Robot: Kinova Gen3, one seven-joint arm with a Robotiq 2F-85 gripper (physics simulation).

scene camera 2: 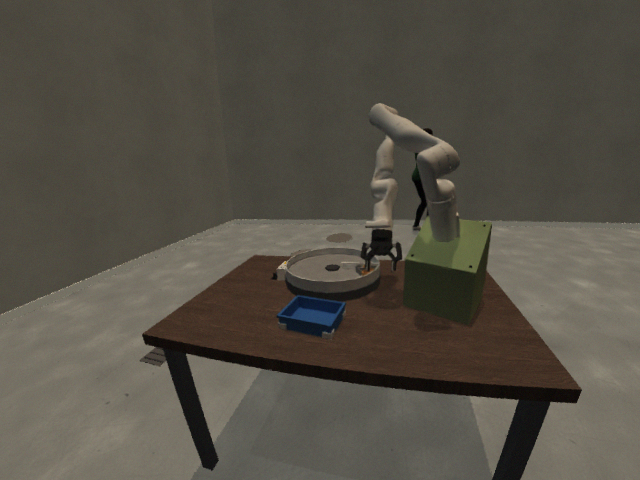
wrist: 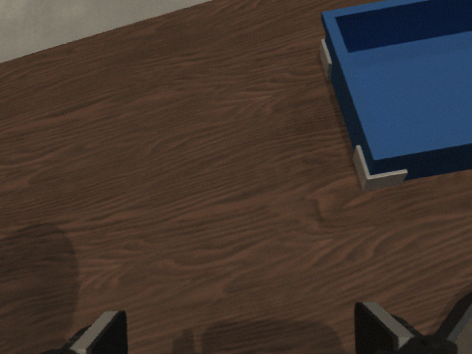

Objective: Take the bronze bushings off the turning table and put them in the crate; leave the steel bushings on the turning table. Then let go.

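Frame: origin at the arm's base, x ahead, y left, z up, level; centimetres.
Where they show: gripper, fingertip midpoint: (scene camera 2: 379, 271) (wrist: 241, 332); arm's base, link origin: (scene camera 2: 445, 233).
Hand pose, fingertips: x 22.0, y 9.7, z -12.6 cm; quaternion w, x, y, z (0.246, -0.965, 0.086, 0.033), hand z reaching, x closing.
Observation:
Things, the pixels of their top centre, and the offset from my fingertips. Level surfaces: height alone.
- blue crate, top centre: (wrist: 468, 55) (scene camera 2: 312, 308) dx +19.9, dy +17.0, dz -8.3 cm
- wooden table, surface height: dz -13.3 cm
- small white box, top centre: (scene camera 2: 284, 265) dx +47.0, dy -16.0, dz -7.5 cm
The turning table (scene camera 2: 330, 284), a round grey tray with a raised rim, stands at the back of the table. Small orange-brown pieces (scene camera 2: 364, 271) show inside its right edge, partly hidden behind a finger; how many they are, and whether any is steel, I cannot tell. The blue crate (scene camera 2: 311, 324) (wrist: 415, 100) stands in front of the turning table, at the upper right in the wrist view; the part of its floor in the wrist view holds no bushing. My gripper (scene camera 2: 381, 266) (wrist: 241, 332) is open and empty, above the turning table's right edge in the scene view.
The green base block (scene camera 2: 442, 289) carries the arm at the right of the wooden table (scene camera 2: 392, 341) (wrist: 200, 200). Pale corner brackets (scene camera 2: 327, 334) (wrist: 382, 180) hold the crate. A small white box (scene camera 2: 281, 269) stands left of the turning table. A person (scene camera 2: 421, 193) stands behind the arm.

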